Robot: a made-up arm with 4 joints. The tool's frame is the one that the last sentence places.
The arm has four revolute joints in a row. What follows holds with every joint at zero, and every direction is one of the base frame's.
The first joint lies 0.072 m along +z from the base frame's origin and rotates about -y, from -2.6 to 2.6 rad.
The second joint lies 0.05 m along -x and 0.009 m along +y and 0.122 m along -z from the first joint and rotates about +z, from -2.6 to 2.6 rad.
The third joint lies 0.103 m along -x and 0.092 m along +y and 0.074 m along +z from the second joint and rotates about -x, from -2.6 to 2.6 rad.
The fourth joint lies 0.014 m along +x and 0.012 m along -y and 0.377 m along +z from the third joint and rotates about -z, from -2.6 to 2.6 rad.
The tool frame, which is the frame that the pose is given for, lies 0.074 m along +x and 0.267 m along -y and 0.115 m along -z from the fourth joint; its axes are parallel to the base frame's.
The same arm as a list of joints. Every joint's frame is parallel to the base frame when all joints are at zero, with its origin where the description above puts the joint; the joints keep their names.
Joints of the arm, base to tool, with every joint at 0 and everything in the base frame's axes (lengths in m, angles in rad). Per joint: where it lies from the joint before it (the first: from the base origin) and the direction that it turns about. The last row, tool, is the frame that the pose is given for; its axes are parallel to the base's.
joint 1: axis -y offset 0 0 0.072
joint 2: axis +z offset -0.05 0.009 -0.122
joint 3: axis -x offset -0.103 0.092 0.074
joint 4: axis -z offset 0.014 -0.012 0.377
tool: offset 0.074 -0.267 -0.115
Joint limits (rad, base to tool): -2.6..2.6 -2.6..2.6 -2.6..2.6 -2.6..2.6

